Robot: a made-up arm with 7 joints.
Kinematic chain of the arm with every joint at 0, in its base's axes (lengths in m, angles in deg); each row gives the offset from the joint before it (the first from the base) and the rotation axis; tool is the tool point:
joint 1: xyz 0 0 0.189 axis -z
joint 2: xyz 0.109 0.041 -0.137 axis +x
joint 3: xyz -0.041 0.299 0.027 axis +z
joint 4: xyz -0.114 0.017 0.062 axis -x
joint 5: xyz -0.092 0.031 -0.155 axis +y
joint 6: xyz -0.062 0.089 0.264 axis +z
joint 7: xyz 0.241 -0.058 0 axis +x
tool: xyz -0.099 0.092 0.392
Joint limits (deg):
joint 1: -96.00..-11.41
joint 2: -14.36..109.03
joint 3: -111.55..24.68
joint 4: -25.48..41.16
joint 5: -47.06..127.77
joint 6: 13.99..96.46
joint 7: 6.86..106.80
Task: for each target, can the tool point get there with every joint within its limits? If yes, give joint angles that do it. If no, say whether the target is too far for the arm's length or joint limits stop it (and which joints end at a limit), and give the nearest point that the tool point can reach.
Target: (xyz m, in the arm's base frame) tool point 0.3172 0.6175 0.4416
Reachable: yes | joints -18.07 33.07 3.34 3.35 72.59 79.99 15.90
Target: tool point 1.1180 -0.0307 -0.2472
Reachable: no: joint limits stop it (at a limit: joint 1, joint 2, joint 3, joint 4, joint 6) | nearest point 0.6769 -0.1034 0.0524 | short by 0.538 m
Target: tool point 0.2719 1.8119 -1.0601
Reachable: no: too far | nearest point 0.1023 0.8714 -0.4725 | short by 1.122 m
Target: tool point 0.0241 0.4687 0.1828
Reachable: yes | joints -64.31 38.30 -41.36 -0.95 35.63 74.90 85.67
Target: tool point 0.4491 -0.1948 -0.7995
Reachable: no: joint limits stop it (at a limit: joint 1, joint 2, joint 3, joint 5, joint 6) | nearest point 0.3178 0.0105 -0.5343 | short by 0.360 m
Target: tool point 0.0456 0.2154 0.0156
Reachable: yes | joints -69.00 35.98 -87.18 -9.47 37.94 69.61 91.02
